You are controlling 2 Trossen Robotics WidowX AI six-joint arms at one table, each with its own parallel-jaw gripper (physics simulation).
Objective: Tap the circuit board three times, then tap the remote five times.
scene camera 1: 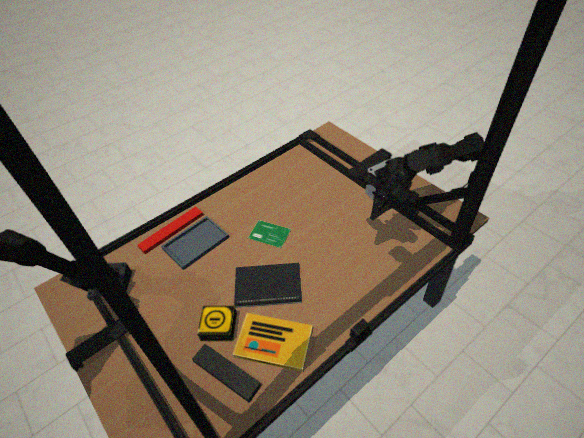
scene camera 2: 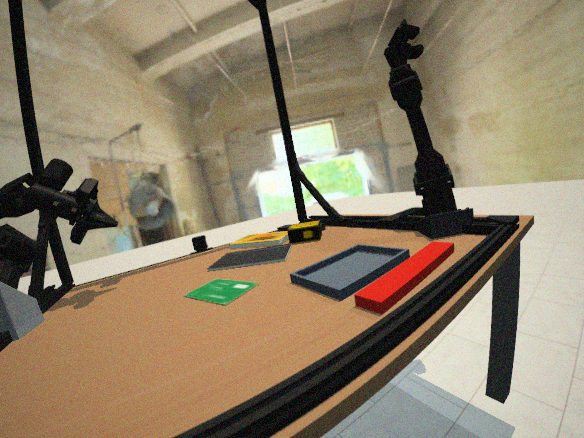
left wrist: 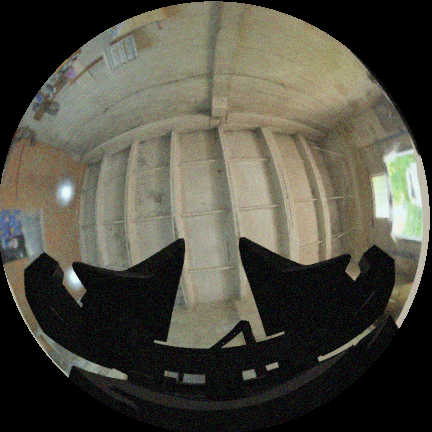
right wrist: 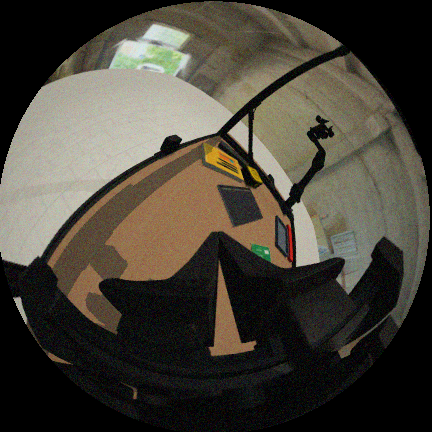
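The circuit board (scene camera 1: 270, 233) (scene camera 2: 221, 291) (right wrist: 261, 252), flat and green with white marks, lies on the table. The remote (scene camera 1: 226, 372), a long dark bar, lies near the bottom of scene camera 1, below the yellow tape measure. My right gripper (scene camera 1: 374, 217) (scene camera 2: 116, 223) (right wrist: 216, 236) is shut and empty, raised over the table's right end in scene camera 1, well to the right of the board. In the right wrist view its finger hides part of the board's lower edge. My left gripper (scene camera 2: 420, 41) (left wrist: 211, 242) is open and empty, high above the table, pointing upward.
Also on the table lie a black notebook-like slab (scene camera 1: 268, 283) (scene camera 2: 250, 257) (right wrist: 240, 206), a yellow printed card (scene camera 1: 262, 327), the tape measure (scene camera 1: 216, 319), a blue-grey tray (scene camera 1: 195, 243) (scene camera 2: 350, 270) and a red bar (scene camera 1: 170, 230) (scene camera 2: 407, 277). Black frame posts (scene camera 1: 515, 95) rise at the table's edges.
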